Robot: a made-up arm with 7 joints. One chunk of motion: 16 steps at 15 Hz.
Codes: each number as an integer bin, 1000 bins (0 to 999) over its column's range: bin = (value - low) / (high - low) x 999, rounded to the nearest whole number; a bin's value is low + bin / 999 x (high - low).
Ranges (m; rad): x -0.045..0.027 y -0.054..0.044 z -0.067..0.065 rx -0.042..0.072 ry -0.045..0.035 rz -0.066..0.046
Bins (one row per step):
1: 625 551 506 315 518 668
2: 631 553 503 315 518 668
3: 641 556 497 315 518 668
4: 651 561 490 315 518 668
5: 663 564 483 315 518 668
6: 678 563 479 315 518 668
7: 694 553 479 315 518 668
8: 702 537 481 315 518 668
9: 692 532 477 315 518 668
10: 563 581 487 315 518 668
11: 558 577 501 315 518 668
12: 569 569 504 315 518 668
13: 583 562 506 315 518 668
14: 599 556 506 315 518 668
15: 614 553 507 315 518 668
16: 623 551 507 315 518 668
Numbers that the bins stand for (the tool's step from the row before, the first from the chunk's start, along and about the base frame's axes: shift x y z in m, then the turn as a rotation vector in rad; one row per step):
1: 0.00005 0.00005 -0.00014 -0.00605 -0.00352 0.00889
2: 0.00048 0.00025 -0.00054 -0.00605 -0.00352 0.00889
3: 0.00120 0.00054 -0.00133 -0.00605 -0.00352 0.00889
4: 0.00192 0.00103 -0.00226 -0.00605 -0.00352 0.00889
5: 0.00278 0.00133 -0.00318 -0.00605 -0.00352 0.00889
6: 0.00386 0.00123 -0.00371 -0.00605 -0.00352 0.00889
7: 0.00502 0.00025 -0.00371 -0.00605 -0.00352 0.00889
8: 0.00559 -0.00132 -0.00344 -0.00605 -0.00352 0.00889
9: 0.00487 -0.00181 -0.00397 -0.00605 -0.00352 0.00889
10: -0.00442 0.00299 -0.00265 -0.00605 -0.00352 0.00889
11: -0.00478 0.00260 -0.00080 -0.00605 -0.00352 0.00889
12: -0.00399 0.00182 -0.00041 -0.00605 -0.00352 0.00889
13: -0.00298 0.00113 -0.00014 -0.00605 -0.00352 0.00889
14: -0.00183 0.00054 -0.00014 -0.00605 -0.00352 0.00889
15: -0.00075 0.00025 -0.00001 -0.00605 -0.00352 0.00889
16: -0.00010 0.00005 -0.00001 -0.00605 -0.00352 0.00889

